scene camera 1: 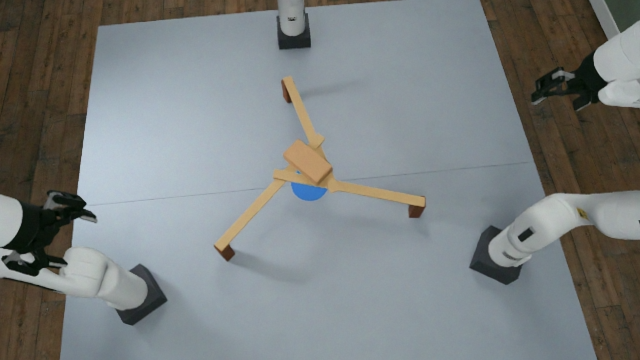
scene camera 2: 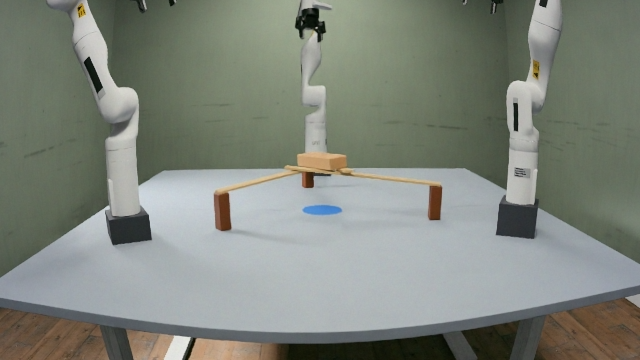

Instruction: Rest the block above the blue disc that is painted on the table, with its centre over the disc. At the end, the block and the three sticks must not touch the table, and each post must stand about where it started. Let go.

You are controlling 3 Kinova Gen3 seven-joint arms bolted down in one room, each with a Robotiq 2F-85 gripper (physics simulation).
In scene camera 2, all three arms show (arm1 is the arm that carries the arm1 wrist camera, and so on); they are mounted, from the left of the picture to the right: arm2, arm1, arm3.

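The orange block (scene camera 1: 306, 159) (scene camera 2: 321, 161) rests on the crossed inner ends of three sticks, raised over the table. The sticks (scene camera 1: 250, 215) (scene camera 1: 380, 192) (scene camera 1: 301, 110) reach out to three upright brown posts (scene camera 1: 227, 253) (scene camera 1: 417, 211) (scene camera 1: 286, 92) (scene camera 2: 222, 211) (scene camera 2: 435, 202) (scene camera 2: 307, 180). The blue disc (scene camera 1: 309, 193) (scene camera 2: 322, 210) lies below; exact centring is hard to tell. Arm1's gripper (scene camera 2: 311, 36) is open, high behind the block. Arm2's gripper (scene camera 2: 157, 4) and arm3's gripper (scene camera 2: 479, 5) show open fingertips at the top edge.
The grey table (scene camera 1: 150, 100) (scene camera 2: 320, 280) bears three dark arm bases (scene camera 1: 294, 41) (scene camera 1: 142, 297) (scene camera 1: 492, 257). In scene camera 1, one open gripper (scene camera 1: 80, 240) hangs at the left edge and another (scene camera 1: 557, 104) at the upper right, both far from the sticks.
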